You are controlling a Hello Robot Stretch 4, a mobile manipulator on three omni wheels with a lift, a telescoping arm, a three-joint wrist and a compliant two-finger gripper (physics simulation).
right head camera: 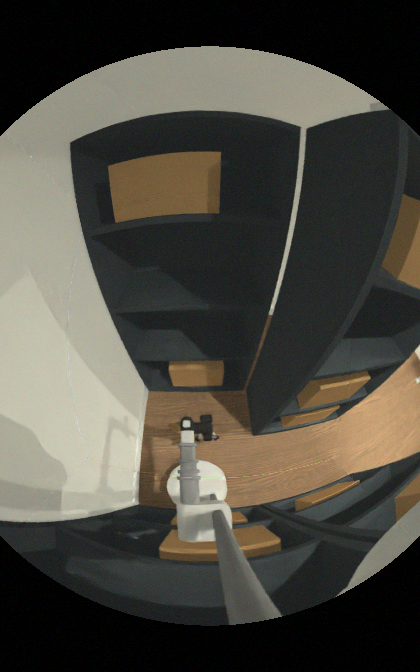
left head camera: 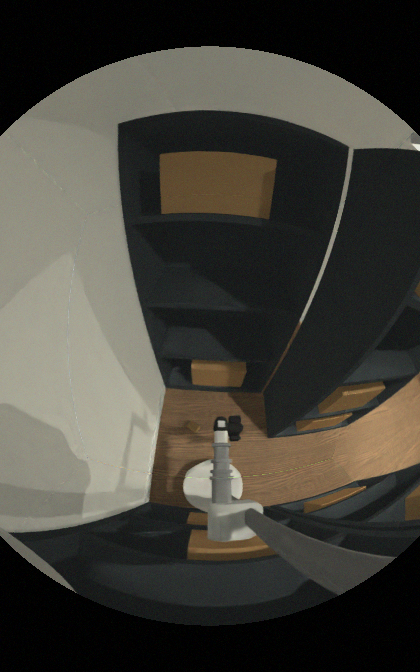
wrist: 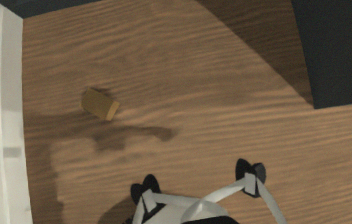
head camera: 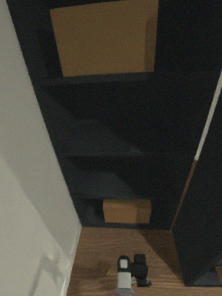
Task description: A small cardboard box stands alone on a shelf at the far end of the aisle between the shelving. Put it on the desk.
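Frame: origin at the robot's base, x up, y left, z back, level; metres.
Where they show: gripper, fingertip midpoint: (wrist: 197, 179).
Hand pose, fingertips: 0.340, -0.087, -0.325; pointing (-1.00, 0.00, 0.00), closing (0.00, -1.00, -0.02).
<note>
Things, the pixels of their top centre, and the offset from my fingertips, as dx, dy, dz.
- small cardboard box at its top centre: (wrist: 96, 103) (head camera: 105, 267) -0.317, +0.249, -0.172
- large box at its top centre: (head camera: 105, 10) +1.351, +0.138, -0.697
The small cardboard box (left head camera: 193, 426) (wrist: 100, 104) lies on the wooden floor, near the left wall and in front of the far shelving. In the right head view it is mostly hidden behind the arm. My gripper (wrist: 197, 179) (right head camera: 207, 438) points down over the floor, its fingers spread wide with nothing between them. In the wrist view the box is ahead and to the left of the fingers, apart from them. The desk does not show in these views.
The far shelving (head camera: 100, 78) (left head camera: 200, 218) (right head camera: 170, 217) holds a large box (head camera: 107, 40) at the top and another box (head camera: 127, 211) at the bottom. A pale wall (head camera: 30, 175) bounds the left. A dark shelving side panel (head camera: 205, 215) (wrist: 327, 50) stands to the right.
</note>
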